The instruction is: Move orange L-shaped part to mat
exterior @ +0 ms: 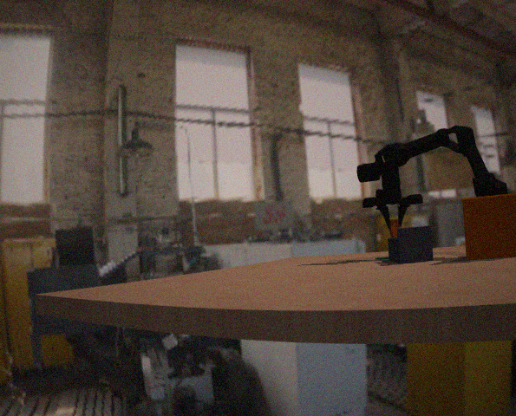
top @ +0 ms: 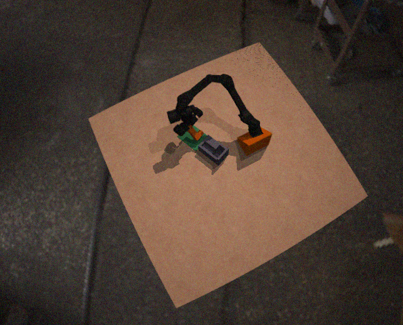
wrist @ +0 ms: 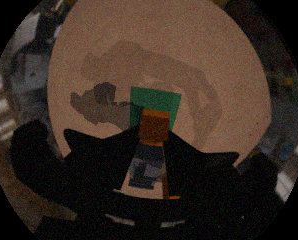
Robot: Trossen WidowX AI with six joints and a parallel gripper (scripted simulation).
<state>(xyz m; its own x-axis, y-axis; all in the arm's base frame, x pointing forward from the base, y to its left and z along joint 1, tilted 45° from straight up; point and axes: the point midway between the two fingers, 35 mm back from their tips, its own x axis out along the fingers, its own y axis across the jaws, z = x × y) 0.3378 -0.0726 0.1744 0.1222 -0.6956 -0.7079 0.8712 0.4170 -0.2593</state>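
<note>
Right now my gripper tip is 1 cm past the green mat, 2 cm to the right of it and 10 cm above it. Round my gripper tip: orange L-shaped part 3 cm behind, 2 cm to the left, 3 cm below.
</note>
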